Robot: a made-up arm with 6 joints.
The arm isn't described. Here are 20 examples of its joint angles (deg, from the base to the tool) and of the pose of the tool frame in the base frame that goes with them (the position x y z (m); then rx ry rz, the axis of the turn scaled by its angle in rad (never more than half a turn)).
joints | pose
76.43 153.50 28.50 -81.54 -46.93 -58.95 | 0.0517 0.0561 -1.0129 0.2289 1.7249 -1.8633
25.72 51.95 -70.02 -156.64 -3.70 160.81 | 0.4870 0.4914 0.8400 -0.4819 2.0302 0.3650
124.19 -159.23 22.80 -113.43 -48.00 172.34 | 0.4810 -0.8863 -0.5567 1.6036 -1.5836 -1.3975
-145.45 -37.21 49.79 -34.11 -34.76 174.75 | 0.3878 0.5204 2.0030 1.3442 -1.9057 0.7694
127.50 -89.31 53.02 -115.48 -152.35 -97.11 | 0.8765 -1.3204 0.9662 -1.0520 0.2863 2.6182
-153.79 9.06 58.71 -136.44 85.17 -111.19 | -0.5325 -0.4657 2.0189 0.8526 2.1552 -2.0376
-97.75 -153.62 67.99 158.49 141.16 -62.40 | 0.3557 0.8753 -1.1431 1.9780 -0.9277 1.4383
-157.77 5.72 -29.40 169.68 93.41 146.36 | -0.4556 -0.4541 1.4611 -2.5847 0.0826 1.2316
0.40 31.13 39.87 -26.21 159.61 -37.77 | 1.2182 -0.2176 1.5238 0.2682 -2.9629 0.3188
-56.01 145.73 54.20 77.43 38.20 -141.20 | 0.4920 -0.8277 -1.1704 2.0844 0.7914 -0.9078
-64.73 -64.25 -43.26 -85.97 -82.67 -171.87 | -0.2623 0.5141 0.9633 -2.0698 -0.2971 0.2003
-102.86 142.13 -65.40 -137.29 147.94 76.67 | 0.0917 -0.4305 -0.1807 1.2957 -2.3882 -0.8940
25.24 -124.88 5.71 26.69 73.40 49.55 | -1.2589 -0.8424 0.0353 -0.2347 2.3513 1.5653
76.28 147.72 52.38 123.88 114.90 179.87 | 0.0653 0.8596 -1.2058 0.4451 -2.6305 0.2212
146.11 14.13 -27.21 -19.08 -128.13 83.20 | -0.4187 0.5682 1.2839 1.4050 -0.4989 -0.8050
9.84 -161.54 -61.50 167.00 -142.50 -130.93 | -0.5934 0.1463 -0.2684 -0.9499 1.8453 1.0799
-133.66 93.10 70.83 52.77 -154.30 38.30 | -1.3987 -1.2448 0.3555 -2.4579 -1.6303 0.0123
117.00 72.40 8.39 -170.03 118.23 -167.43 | -0.8708 1.1624 0.3340 2.6623 -1.3683 -0.0381
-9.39 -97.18 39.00 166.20 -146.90 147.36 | -1.6513 0.5211 0.6088 0.3306 1.2724 -0.4914
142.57 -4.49 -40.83 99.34 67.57 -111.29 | -0.4042 0.2578 1.6177 0.8195 -1.0061 -2.3659
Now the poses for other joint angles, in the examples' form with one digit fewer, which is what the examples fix.
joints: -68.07 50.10 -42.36 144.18 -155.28 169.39
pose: 0.607 -0.961 0.732 -0.867 -0.882 -1.491
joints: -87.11 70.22 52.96 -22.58 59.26 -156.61
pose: -0.147 -1.712 0.630 1.477 -2.120 0.566
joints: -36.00 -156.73 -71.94 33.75 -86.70 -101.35
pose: -0.611 0.185 -0.201 1.490 -1.021 -0.903
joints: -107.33 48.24 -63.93 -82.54 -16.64 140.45
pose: -0.190 -0.499 0.904 1.034 1.192 -0.323
